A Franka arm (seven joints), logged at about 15 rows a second.
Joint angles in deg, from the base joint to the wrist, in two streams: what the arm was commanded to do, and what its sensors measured. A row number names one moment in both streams.
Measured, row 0:
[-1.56, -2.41, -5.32, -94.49, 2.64, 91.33, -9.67]
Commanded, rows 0 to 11:
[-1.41, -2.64, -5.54, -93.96, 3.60, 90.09, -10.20]
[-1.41, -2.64, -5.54, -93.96, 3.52, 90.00, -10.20]
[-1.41, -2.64, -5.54, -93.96, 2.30, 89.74, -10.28]
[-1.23, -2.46, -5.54, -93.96, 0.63, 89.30, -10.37]
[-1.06, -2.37, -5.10, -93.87, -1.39, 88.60, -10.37]
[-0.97, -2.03, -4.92, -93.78, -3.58, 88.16, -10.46]
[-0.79, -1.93, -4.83, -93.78, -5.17, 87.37, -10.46]
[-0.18, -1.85, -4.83, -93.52, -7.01, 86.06, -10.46]
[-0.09, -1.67, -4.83, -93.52, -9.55, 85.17, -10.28]
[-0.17, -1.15, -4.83, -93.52, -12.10, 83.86, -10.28]
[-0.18, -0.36, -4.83, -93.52, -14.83, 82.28, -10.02]
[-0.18, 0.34, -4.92, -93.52, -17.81, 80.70, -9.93]
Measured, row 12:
[-0.61, -1.51, -4.66, -94.56, -12.95, 83.71, -10.08]
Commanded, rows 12 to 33:
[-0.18, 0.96, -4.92, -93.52, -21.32, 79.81, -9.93]
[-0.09, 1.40, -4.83, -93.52, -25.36, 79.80, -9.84]
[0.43, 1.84, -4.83, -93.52, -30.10, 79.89, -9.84]
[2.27, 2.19, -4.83, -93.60, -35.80, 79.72, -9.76]
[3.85, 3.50, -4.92, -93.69, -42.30, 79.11, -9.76]
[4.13, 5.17, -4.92, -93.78, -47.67, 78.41, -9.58]
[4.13, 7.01, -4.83, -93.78, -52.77, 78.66, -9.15]
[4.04, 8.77, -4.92, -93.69, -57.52, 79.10, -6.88]
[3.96, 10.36, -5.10, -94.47, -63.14, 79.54, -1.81]
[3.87, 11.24, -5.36, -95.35, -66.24, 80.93, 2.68]
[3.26, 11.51, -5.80, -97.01, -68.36, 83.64, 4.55]
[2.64, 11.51, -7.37, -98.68, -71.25, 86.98, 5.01]
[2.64, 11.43, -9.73, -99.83, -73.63, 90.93, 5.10]
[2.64, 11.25, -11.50, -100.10, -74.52, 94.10, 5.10]
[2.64, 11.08, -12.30, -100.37, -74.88, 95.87, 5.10]
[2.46, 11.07, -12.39, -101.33, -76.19, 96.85, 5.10]
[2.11, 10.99, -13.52, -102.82, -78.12, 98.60, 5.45]
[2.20, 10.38, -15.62, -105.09, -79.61, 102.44, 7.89]
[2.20, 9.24, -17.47, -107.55, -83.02, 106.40, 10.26]
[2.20, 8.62, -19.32, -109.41, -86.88, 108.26, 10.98]
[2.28, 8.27, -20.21, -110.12, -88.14, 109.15, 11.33]
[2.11, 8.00, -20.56, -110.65, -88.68, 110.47, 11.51]
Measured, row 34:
[1.84, 11.48, -19.57, -106.57, -85.58, 107.75, 9.56]
